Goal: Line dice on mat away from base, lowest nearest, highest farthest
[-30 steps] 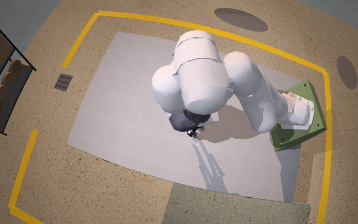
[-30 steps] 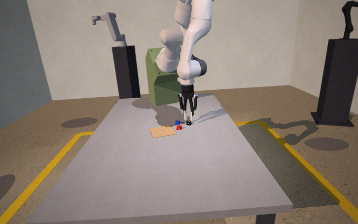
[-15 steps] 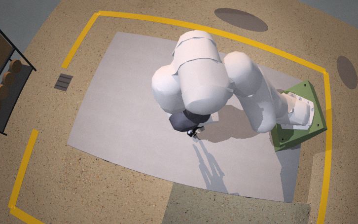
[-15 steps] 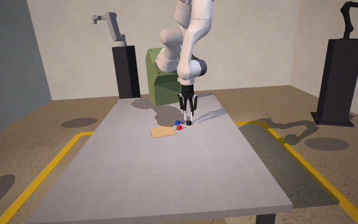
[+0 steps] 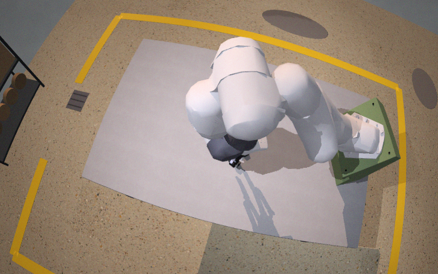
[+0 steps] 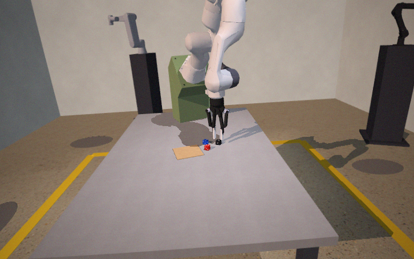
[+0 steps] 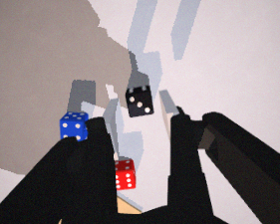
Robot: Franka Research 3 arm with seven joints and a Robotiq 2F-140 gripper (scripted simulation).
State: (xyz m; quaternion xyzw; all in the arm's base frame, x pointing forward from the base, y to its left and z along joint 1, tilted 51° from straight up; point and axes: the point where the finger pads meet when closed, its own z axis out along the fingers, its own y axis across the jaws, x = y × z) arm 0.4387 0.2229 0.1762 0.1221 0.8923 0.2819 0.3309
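The black die is 50 mm below my hand. Also, from my hand: red die (80 mm ahead, 40 mm to the right, 50 mm below); tan mat (140 mm ahead, 130 mm to the right, 60 mm below); blue die (10 mm ahead, 70 mm to the right, 50 mm below).
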